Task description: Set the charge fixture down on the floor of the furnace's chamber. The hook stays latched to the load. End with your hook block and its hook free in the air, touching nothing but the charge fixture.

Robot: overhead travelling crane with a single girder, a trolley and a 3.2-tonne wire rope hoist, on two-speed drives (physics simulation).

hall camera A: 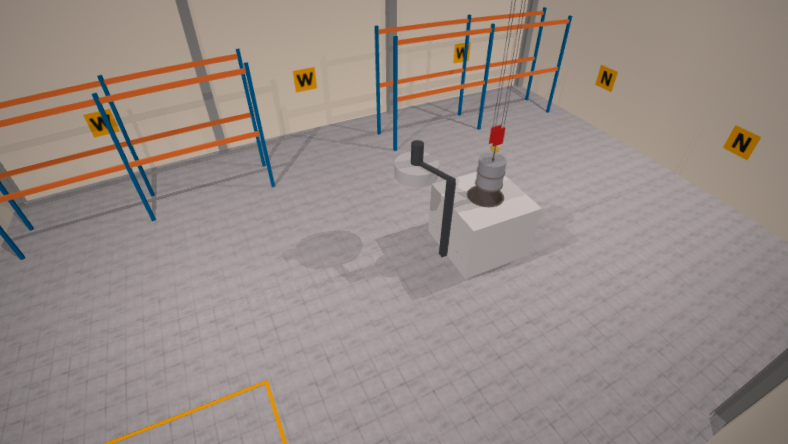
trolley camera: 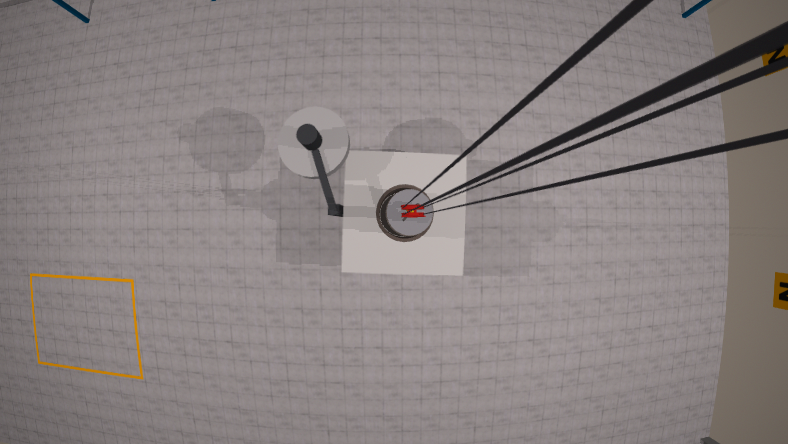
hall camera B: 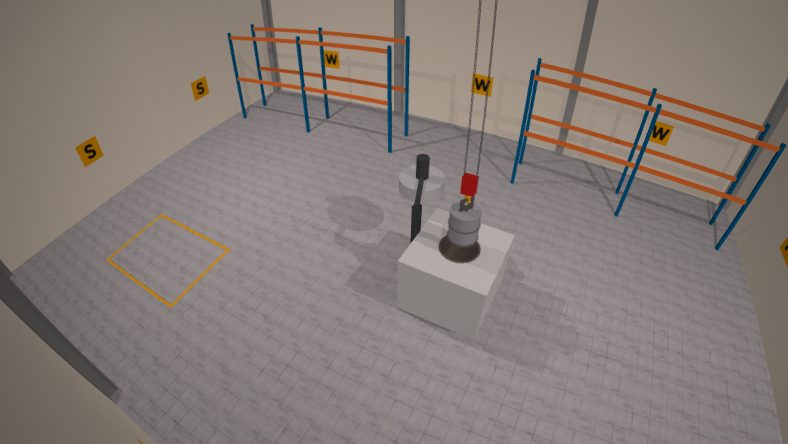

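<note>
The charge fixture (hall camera A: 490, 173) (hall camera B: 463, 227) (trolley camera: 406, 227), a grey ribbed cylinder, hangs about upright over the round dark opening (hall camera A: 485, 200) (hall camera B: 459, 253) (trolley camera: 381, 212) in the top of the white furnace (hall camera A: 499, 248) (hall camera B: 441, 292) (trolley camera: 402, 258). In the trolley view it sits right of the opening's middle, with a dark gap at its left. Whether its bottom is just above or inside the rim is hard to tell. My hook (hall camera A: 494, 148) (hall camera B: 468, 199) (trolley camera: 412, 211) is latched to its top, under the red hook block (hall camera A: 496, 135) (hall camera B: 469, 184). The chamber floor is hidden.
A round grey lid (hall camera A: 413, 172) (hall camera B: 420, 186) (trolley camera: 291, 151) stands swung aside, beside the furnace, on a dark arm and post (hall camera A: 447, 220) (hall camera B: 416, 223) (trolley camera: 325, 179). Racks (hall camera A: 394, 93) (hall camera B: 389, 99) stand along the W wall. A yellow marked square (hall camera B: 135, 237) (trolley camera: 82, 277) lies on the floor.
</note>
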